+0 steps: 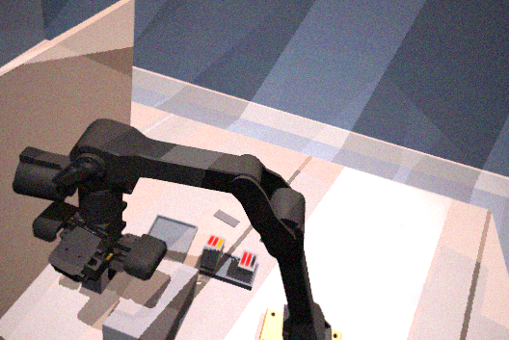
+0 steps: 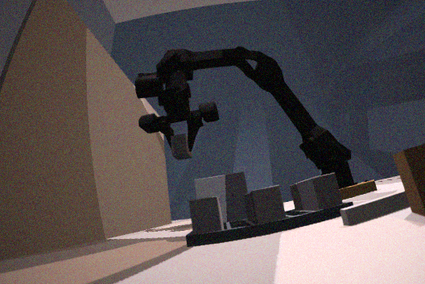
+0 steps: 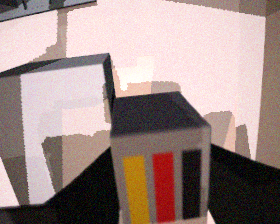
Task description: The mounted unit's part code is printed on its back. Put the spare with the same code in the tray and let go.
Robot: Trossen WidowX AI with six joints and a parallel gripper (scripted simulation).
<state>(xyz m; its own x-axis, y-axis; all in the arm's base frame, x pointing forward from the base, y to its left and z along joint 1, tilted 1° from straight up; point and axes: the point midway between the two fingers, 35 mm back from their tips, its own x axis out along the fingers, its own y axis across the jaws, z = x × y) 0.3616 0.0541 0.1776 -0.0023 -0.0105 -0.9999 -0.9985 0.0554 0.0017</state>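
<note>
Now: the flat grey tray 30 mm behind my gripper tip, 230 mm to the right of it and 170 mm below it. From my gripper tip the other things lie so: grey spare block: 20 mm above; then tall beige wall: 170 mm ahead, 50 mm to the right, 60 mm above; then large grey box: 80 mm behind, 30 mm to the right, 120 mm below.
</note>
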